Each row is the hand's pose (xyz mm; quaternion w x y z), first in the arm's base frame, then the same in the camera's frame.
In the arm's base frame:
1: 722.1 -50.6 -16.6 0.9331 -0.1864 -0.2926 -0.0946
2: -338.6 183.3 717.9 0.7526 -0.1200 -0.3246 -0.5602
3: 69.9 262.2 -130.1 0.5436 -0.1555 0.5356 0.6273
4: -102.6 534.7 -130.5 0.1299 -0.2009 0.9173 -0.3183
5: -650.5 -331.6 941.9 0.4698 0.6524 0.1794 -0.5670
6: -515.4 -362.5 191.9 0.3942 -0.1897 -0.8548 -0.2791
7: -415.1 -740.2 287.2 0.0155 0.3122 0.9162 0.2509
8: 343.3 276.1 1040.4 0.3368 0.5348 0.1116 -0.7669
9: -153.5 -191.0 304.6 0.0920 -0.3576 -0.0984 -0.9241
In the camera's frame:
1: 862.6 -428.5 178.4 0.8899 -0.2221 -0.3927 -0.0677
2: -332.0 -188.9 663.0 0.7250 -0.0991 -0.4323 -0.5270
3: 231.8 -176.3 -94.7 0.5647 -0.2632 0.5110 0.5922
4: 50.3 81.8 -161.3 0.2161 -0.2028 0.8737 -0.3858
5: -657.6 -696.2 884.7 0.5389 0.6704 0.1180 -0.4961
6: -375.8 -800.6 183.7 0.3050 -0.1593 -0.9093 -0.2340
7: -278.9 -1157.5 341.9 0.1159 0.2578 0.9321 0.2263
8: 267.8 -13.8 1095.8 0.3991 0.5830 0.0485 -0.7060
9: -51.7 -592.9 341.5 0.0877 -0.2674 -0.1714 -0.9442

